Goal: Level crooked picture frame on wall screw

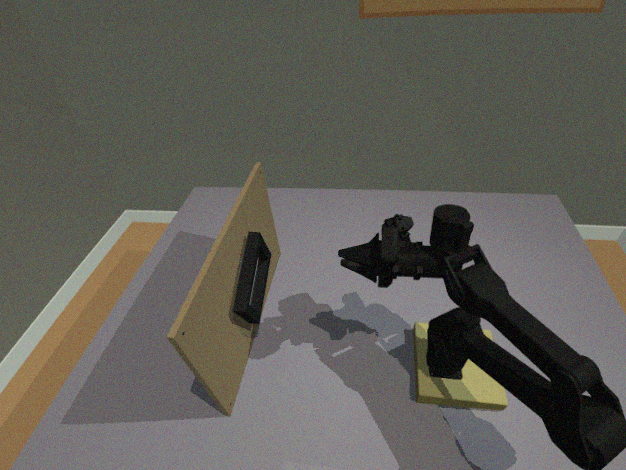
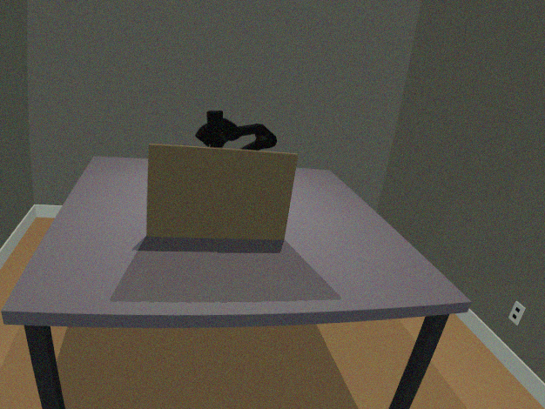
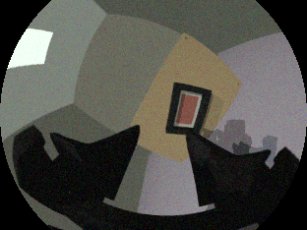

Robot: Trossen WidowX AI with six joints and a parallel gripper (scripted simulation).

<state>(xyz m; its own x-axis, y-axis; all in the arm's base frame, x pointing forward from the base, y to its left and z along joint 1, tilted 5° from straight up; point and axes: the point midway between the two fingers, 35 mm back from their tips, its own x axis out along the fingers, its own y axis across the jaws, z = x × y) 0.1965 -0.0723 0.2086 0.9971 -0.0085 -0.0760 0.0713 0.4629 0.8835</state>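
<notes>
My gripper tip is now 20 cm short of the black picture frame, 9 cm above it and 1 cm to the left of it. Round my gripper tip: tan wall board 21 cm ahead, 10 cm below, 1 cm to the right.
</notes>
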